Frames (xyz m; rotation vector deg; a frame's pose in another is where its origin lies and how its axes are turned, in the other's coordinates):
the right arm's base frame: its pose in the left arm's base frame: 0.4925 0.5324 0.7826 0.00 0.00 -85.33
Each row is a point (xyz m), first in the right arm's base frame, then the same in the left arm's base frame.
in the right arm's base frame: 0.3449 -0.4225 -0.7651
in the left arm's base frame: 0.0995 0.1542 0.0175
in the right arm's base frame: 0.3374 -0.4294 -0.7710
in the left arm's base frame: 0.0920 0.1612 0.0116
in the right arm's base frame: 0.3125 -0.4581 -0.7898
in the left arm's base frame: 0.0614 0.1836 -0.0072
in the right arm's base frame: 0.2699 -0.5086 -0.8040
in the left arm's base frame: 0.0076 0.2220 -0.0214
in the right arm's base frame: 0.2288 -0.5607 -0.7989
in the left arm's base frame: -0.0477 0.2587 -0.0163
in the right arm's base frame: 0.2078 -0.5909 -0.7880
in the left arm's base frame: -0.0795 0.2772 -0.0054
